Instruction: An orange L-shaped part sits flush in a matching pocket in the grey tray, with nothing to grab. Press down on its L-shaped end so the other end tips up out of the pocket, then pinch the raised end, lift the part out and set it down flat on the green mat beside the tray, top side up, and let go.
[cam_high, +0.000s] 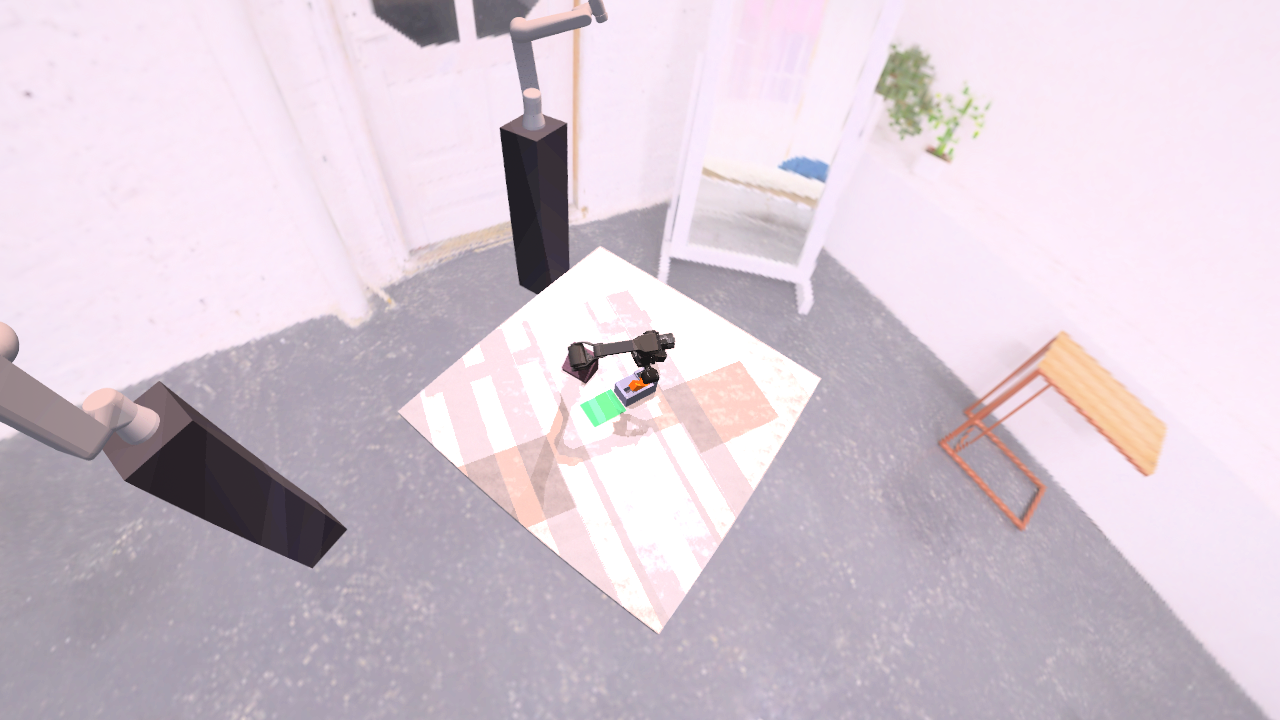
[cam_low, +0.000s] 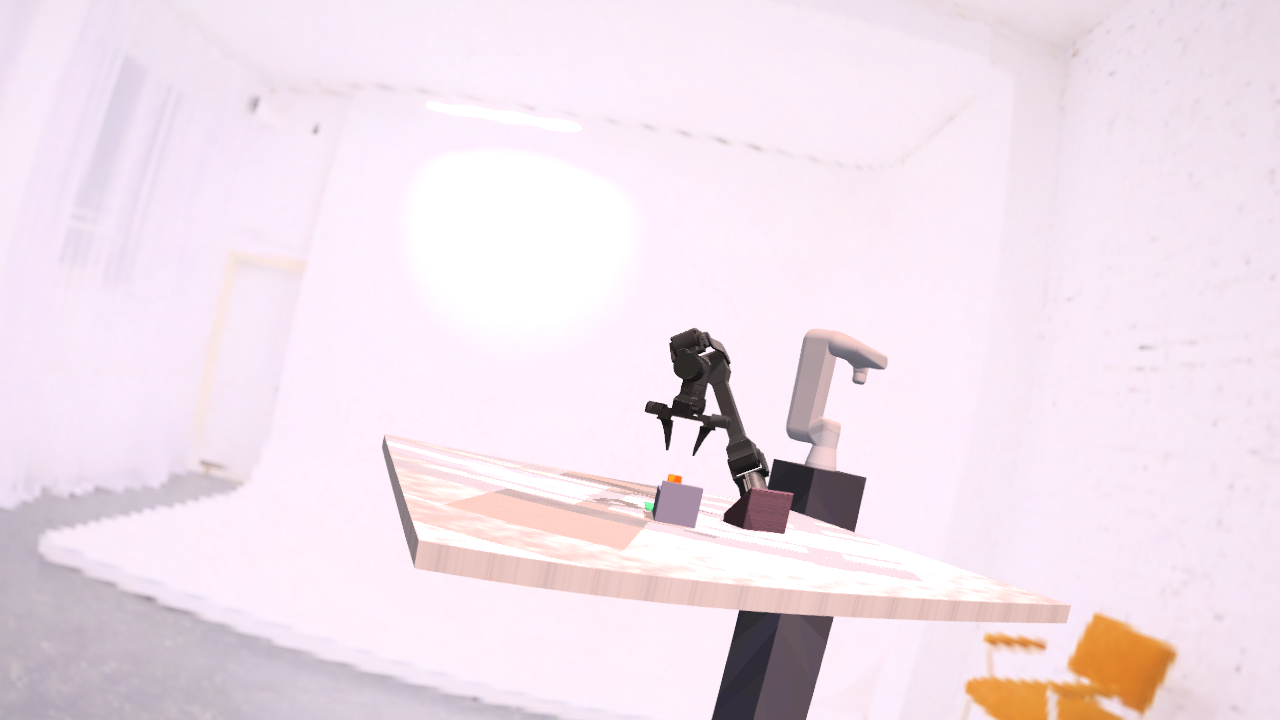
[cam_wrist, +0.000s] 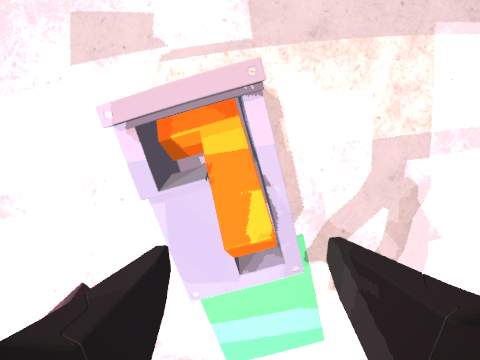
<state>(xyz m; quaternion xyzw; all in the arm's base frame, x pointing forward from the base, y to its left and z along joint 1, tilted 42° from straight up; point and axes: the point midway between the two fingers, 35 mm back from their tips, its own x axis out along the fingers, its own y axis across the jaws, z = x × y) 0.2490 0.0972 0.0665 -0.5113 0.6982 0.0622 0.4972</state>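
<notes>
Now: the orange L-shaped part 110 mm below my gripper tip, 20 mm to the left of it and 10 mm behind it. Round my gripper tip: green mat: 160 mm below, 140 mm to the right, 80 mm behind.
</notes>
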